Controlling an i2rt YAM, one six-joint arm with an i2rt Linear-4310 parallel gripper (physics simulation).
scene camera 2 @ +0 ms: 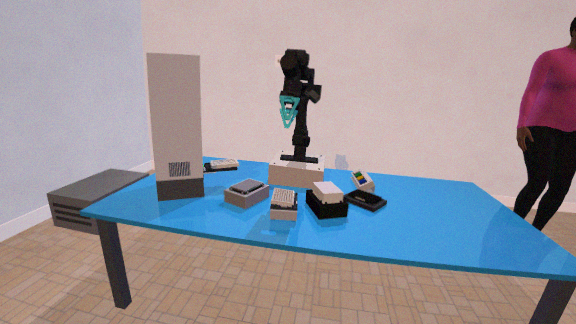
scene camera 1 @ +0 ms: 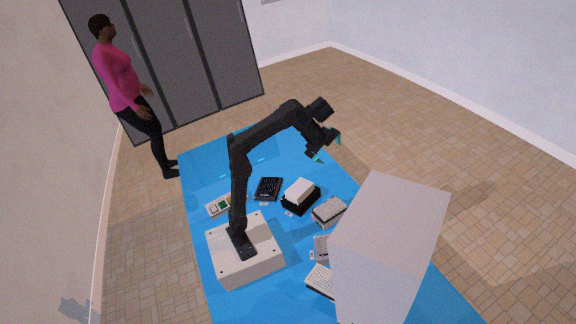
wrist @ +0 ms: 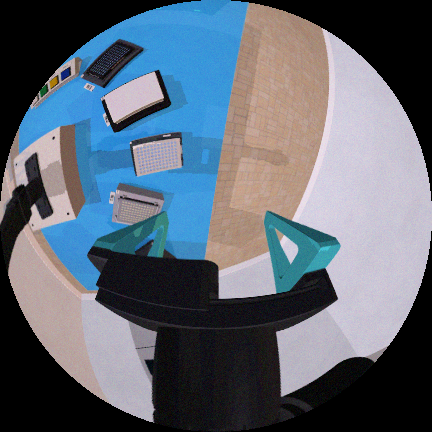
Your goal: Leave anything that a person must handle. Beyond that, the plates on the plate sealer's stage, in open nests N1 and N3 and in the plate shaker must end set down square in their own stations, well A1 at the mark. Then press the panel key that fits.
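My gripper (scene camera 1: 330, 153) (scene camera 2: 288, 118) (wrist: 215, 216) is open and empty, high above the table. A dark plate (scene camera 1: 268, 186) (scene camera 2: 368, 197) (wrist: 112, 60) sits in a flat black nest. A white block-like item (scene camera 1: 300, 189) (scene camera 2: 327, 191) (wrist: 135, 97) lies on a black nest. A white plate (scene camera 1: 330, 209) (scene camera 2: 284, 196) (wrist: 157, 156) sits on a light station with a dark rim. A pale plate (wrist: 137, 210) sits in a grey nest (scene camera 2: 245, 197). Another white plate (scene camera 1: 320, 280) (scene camera 2: 223, 163) is partly hidden. The key panel (scene camera 1: 218, 206) (scene camera 2: 362, 180) (wrist: 59, 80) shows coloured keys. Exact squareness and A1 marks are too small to tell.
A tall pale box (scene camera 1: 390, 230) (scene camera 2: 176, 110) stands on the blue table (scene camera 1: 200, 165) (scene camera 2: 420, 215) and hides part of it in scene camera 1. A person (scene camera 1: 117, 75) (scene camera 2: 547, 95) stands beside the table end, near the cabinets (scene camera 1: 165, 55). The arm's base (scene camera 1: 265, 235) stands behind the stations.
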